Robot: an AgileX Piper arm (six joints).
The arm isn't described. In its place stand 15 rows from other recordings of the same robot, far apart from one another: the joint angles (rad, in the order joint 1, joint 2, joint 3, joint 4, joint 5, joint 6), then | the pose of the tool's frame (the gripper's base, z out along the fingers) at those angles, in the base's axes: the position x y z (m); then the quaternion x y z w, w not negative.
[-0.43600 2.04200 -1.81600 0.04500 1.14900 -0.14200] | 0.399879 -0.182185 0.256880 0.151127 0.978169 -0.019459 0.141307
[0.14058 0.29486 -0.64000 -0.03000 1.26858 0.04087] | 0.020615 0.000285 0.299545 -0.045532 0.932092 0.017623 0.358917
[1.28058 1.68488 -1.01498 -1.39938 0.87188 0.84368] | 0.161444 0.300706 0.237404 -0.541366 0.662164 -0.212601 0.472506
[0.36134 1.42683 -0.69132 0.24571 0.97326 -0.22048] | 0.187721 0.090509 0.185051 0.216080 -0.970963 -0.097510 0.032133
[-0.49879 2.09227 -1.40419 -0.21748 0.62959 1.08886] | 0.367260 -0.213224 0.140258 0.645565 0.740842 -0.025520 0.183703
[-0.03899 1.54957 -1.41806 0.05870 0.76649 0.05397] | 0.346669 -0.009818 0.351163 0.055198 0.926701 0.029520 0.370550
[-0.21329 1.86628 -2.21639 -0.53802 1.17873 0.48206] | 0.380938 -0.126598 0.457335 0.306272 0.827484 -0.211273 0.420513
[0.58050 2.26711 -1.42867 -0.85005 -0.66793 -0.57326] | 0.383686 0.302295 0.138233 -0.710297 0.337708 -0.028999 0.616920
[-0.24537 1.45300 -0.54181 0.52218 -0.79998 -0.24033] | 0.260035 -0.098681 0.230808 0.259784 0.690640 -0.168952 0.653440
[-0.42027 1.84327 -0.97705 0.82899 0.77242 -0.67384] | 0.314274 -0.089165 0.147740 0.167683 0.944057 0.237800 0.155209
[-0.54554 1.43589 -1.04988 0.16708 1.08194 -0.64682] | 0.232539 -0.125518 0.266932 -0.018236 0.992366 0.010673 0.121505
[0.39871 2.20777 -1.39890 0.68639 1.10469 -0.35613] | 0.340263 0.199248 0.103680 0.169157 -0.937663 -0.276262 0.125911
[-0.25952 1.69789 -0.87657 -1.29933 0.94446 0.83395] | 0.273031 -0.145979 0.196153 0.088377 0.877031 -0.463169 0.092089
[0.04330 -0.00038 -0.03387 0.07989 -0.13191 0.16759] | 0.051915 0.001293 0.236483 0.066315 0.608670 0.111097 0.782803
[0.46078 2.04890 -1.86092 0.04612 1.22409 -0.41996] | 0.390629 0.198322 0.264443 -0.418315 0.899706 0.024981 0.122138
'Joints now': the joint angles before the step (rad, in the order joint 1, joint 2, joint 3, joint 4, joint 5, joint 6). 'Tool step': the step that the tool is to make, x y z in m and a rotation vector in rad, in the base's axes. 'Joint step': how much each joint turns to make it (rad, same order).
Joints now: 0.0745 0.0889 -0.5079 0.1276 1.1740 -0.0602
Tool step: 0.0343 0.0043 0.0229 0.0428 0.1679 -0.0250
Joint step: -0.0011 0.2533 -0.0960 0.0213 0.0008 0.0489
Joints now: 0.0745 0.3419 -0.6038 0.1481 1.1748 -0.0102
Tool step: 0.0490 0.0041 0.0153 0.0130 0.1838 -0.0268
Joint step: 0.0007 0.2843 -0.1119 0.0042 0.0049 0.0375
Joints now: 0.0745 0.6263 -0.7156 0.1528 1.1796 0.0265
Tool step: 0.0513 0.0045 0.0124 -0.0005 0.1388 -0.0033
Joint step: 0.0004 0.2560 -0.1442 0.0058 0.0256 0.0096
